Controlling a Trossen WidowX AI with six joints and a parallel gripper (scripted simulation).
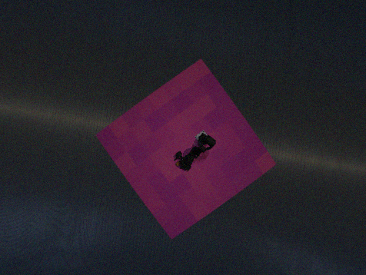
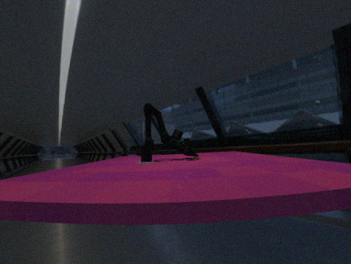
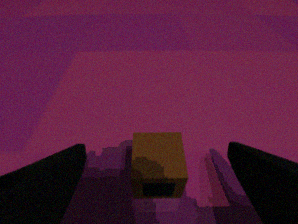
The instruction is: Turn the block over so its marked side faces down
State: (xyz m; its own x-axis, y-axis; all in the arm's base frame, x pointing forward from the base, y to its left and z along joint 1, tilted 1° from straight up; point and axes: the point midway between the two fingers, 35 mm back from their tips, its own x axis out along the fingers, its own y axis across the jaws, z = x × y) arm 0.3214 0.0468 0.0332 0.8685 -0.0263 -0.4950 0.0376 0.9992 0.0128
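Right now my gripper tip is 10 mm past the block and 10 mm above it.
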